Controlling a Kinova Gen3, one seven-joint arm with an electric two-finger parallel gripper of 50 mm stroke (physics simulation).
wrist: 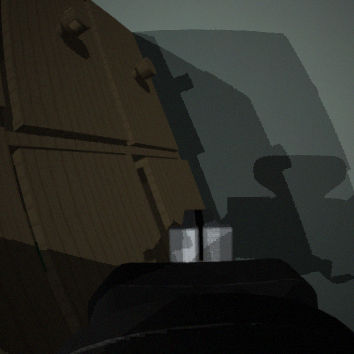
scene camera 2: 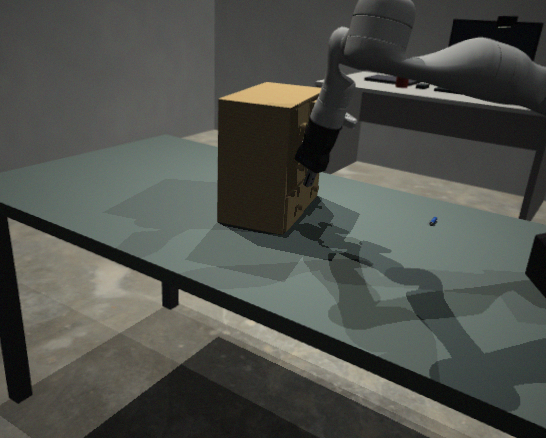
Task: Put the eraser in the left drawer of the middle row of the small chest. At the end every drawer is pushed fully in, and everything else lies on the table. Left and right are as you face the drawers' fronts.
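Places are measured from the arm's base along level axes (x ahead, y left, z up), in centimetres.
Where they show: gripper, fingertip midpoint: (wrist: 197, 226) (scene camera 2: 307, 185).
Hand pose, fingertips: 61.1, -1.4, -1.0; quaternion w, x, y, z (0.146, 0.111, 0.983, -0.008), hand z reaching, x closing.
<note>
Each offset is from my fingertips to the top centre of the thing, as dx, dy, dz. "spot": to the spot under its first point. Level surfaces: height alone.
The small wooden chest {+12.3, -4.8, +20.5} (scene camera 2: 252, 165) (wrist: 70, 141) stands on the table, its drawer fronts facing right in the scene view. In the wrist view the left drawer of the middle row {spot: +3.2, -3.5, +6.4} (wrist: 75, 190) is nearly shut, with a narrow dark gap along its upper edge. A thin sliver of dark green {+11.4, +0.1, +1.8} (wrist: 41, 257) shows in that gap, apparently the eraser inside; its shape is hidden. My gripper (scene camera 2: 309, 179) (wrist: 197, 226) is shut and empty, close in front of the chest's lower left fronts. It covers part of them.
A small blue object {-28.7, -19.6, -9.5} (scene camera 2: 433, 220) lies on the table {dz -10.5} (scene camera 2: 125, 155), away from the chest. In the wrist view, knobs stick out from the right middle drawer {spot: +3.4, -9.1, +6.7} (wrist: 50, 80) and the right bottom drawer {+11.8, -12.4, -0.9} (wrist: 132, 105). A black block (scene camera 2: 539, 262) shows at the right edge. A white desk stands behind.
</note>
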